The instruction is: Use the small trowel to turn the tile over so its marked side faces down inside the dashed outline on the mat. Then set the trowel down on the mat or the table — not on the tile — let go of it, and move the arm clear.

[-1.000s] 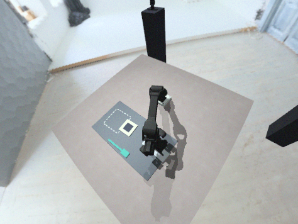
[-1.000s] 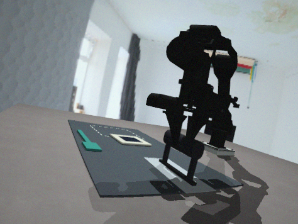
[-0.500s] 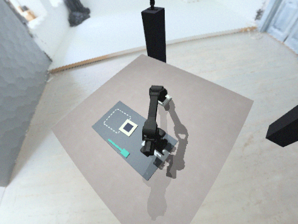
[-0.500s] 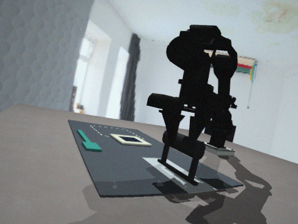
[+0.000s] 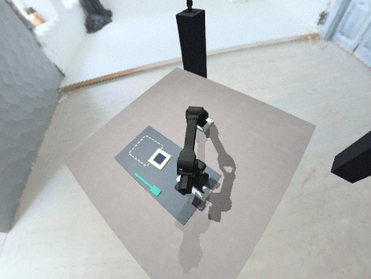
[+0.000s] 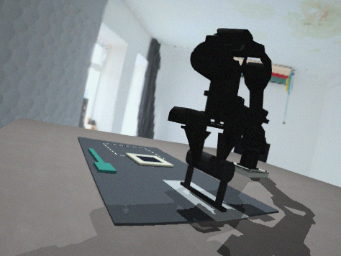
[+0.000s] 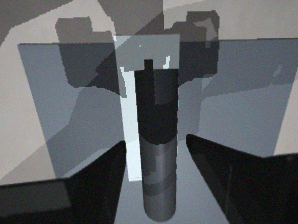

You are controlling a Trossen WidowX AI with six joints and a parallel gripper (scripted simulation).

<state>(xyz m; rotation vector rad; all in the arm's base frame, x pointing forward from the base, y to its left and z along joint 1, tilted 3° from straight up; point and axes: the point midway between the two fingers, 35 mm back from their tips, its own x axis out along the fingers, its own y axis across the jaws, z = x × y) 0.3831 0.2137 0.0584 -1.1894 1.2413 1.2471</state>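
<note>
The dark mat is 20 mm ahead of my gripper tip, 230 mm to the right of it and 80 mm below it. From my gripper tip the other things lie so: teal trowel (160 mm ahead, 210 mm to the right, 60 mm below); cream tile (10 mm behind, 280 mm to the right, 60 mm below).
</note>
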